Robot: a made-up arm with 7 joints.
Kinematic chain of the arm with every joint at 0, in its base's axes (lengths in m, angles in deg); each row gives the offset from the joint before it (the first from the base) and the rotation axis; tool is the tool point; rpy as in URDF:
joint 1: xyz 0 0 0 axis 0.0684 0.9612 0.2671
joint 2: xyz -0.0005 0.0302 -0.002 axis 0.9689 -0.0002 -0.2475
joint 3: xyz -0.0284 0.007 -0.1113 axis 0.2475 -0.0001 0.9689
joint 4: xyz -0.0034 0 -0.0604 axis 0.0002 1 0
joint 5: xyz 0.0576 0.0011 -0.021 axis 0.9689 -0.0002 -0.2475
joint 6: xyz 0.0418 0 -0.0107 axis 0.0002 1 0
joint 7: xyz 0.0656 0 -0.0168 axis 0.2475 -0.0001 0.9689
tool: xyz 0 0 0 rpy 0 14.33 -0.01
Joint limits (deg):
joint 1: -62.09..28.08
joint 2: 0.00..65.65
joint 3: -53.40..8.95
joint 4: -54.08..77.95
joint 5: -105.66..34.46
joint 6: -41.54..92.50
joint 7: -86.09..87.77
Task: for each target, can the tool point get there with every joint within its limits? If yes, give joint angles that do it. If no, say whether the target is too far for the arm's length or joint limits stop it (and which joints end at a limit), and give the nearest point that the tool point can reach.
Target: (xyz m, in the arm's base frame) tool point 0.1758 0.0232 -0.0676
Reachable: yes | joints -33.59 32.67 0.49 -32.60 -82.59 53.86 3.65
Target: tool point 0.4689 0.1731 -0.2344
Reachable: no: too far | nearest point 0.2995 0.1252 -0.1601 | short by 0.191 m
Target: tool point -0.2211 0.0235 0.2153
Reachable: no: joint limits stop it (at a limit: joint 1, joint 2, joint 3, joint 4, joint 6) | nearest point 0.0518 0.0691 0.0868 | short by 0.305 m
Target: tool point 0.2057 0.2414 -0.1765
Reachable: yes | joints -46.98 50.32 -34.41 63.48 -11.90 34.36 -26.61
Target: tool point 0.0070 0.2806 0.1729
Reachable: no: joint limits stop it (at a limit: joint 1, joint 2, joint 3, joint 5, joint 6) | nearest point 0.1431 0.1666 0.0957 | short by 0.194 m
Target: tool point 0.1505 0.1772 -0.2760
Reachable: yes | joints -28.98 29.83 -6.98 66.01 -11.16 16.87 3.46
